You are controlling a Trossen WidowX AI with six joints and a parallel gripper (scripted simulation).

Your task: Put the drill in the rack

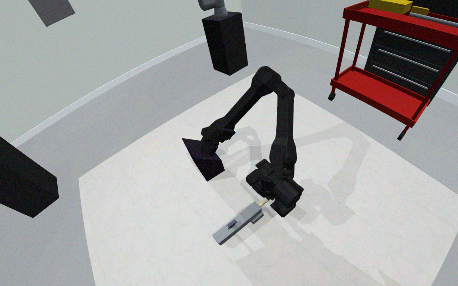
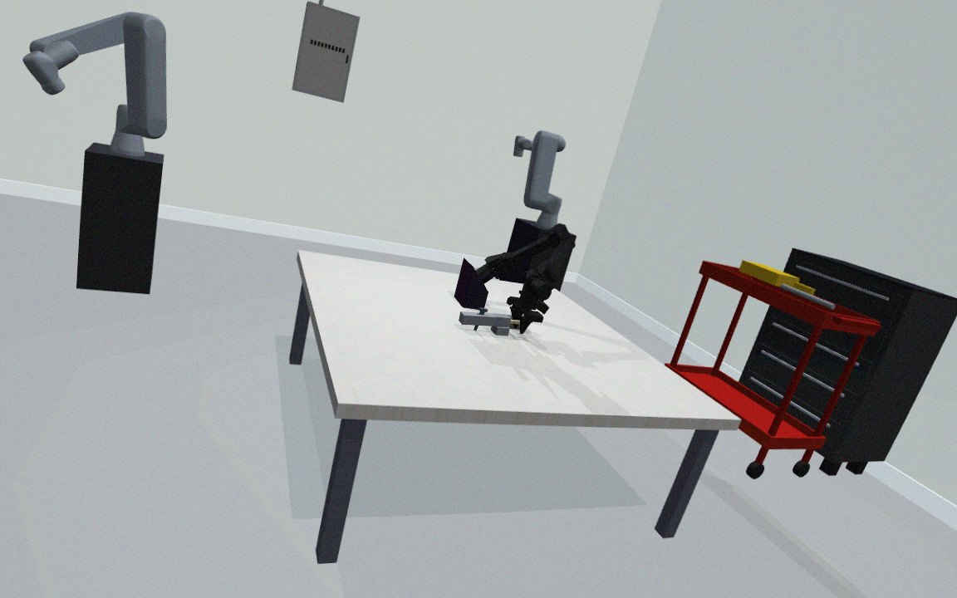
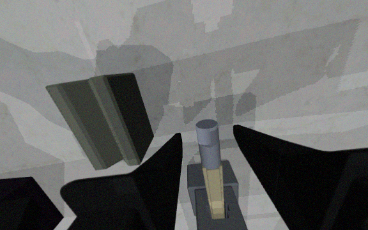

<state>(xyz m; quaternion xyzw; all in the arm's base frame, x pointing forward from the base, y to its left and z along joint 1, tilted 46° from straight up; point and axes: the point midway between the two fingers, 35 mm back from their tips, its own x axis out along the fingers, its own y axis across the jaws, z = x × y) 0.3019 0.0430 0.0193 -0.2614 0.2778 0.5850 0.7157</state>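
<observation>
The drill lies 40 mm to the right of my gripper tip, 30 mm above it and 10 mm behind it. Also, from my gripper tip: grey holder block: 140 mm to the right, 20 mm above, 10 mm behind; blue key: 160 mm to the right, 40 mm above, 20 mm behind; rack: 70 mm behind, 40 mm to the left.
</observation>
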